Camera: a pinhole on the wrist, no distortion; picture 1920 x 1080 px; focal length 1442.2 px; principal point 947.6 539.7 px. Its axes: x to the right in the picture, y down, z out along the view. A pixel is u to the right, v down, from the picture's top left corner.
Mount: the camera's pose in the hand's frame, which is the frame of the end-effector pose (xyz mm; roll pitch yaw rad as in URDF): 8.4 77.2 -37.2 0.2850 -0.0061 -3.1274
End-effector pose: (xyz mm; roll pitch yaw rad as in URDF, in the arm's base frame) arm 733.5 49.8 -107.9 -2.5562 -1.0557 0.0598
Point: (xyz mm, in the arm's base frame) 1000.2 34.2 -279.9
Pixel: 1077 354
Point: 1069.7 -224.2 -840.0
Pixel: outside the picture
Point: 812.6 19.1 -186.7
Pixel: 1492 799
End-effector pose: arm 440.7 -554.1 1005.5 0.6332 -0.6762 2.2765
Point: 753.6 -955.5 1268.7
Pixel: 1641 196
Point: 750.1 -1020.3 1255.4
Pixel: 1765 56
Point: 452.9 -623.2 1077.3
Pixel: 1126 843
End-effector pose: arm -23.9 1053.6 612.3 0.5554 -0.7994 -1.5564
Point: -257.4 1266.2 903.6
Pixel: outside the picture
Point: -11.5 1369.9 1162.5
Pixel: 547 317
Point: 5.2 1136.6 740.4
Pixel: 702 695
